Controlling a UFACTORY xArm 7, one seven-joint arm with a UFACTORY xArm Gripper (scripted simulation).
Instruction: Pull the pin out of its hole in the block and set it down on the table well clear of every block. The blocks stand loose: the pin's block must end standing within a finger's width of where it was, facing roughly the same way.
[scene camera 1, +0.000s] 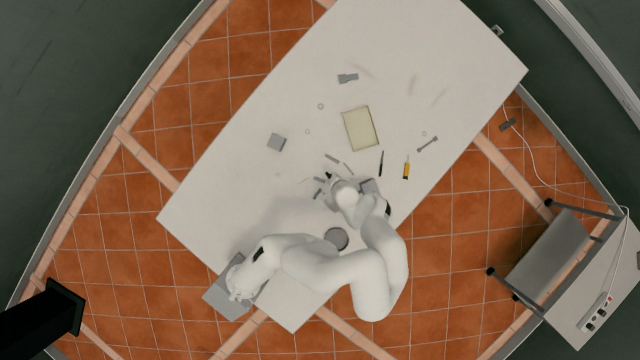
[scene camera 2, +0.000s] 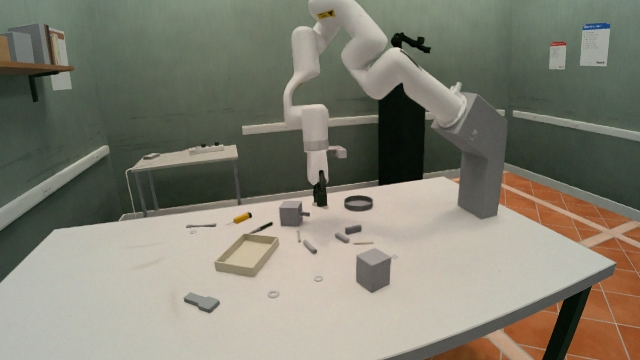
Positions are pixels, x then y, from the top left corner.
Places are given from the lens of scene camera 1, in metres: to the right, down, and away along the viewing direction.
cream tray (scene camera 1: 359, 121): 0.18, -0.26, 1.26
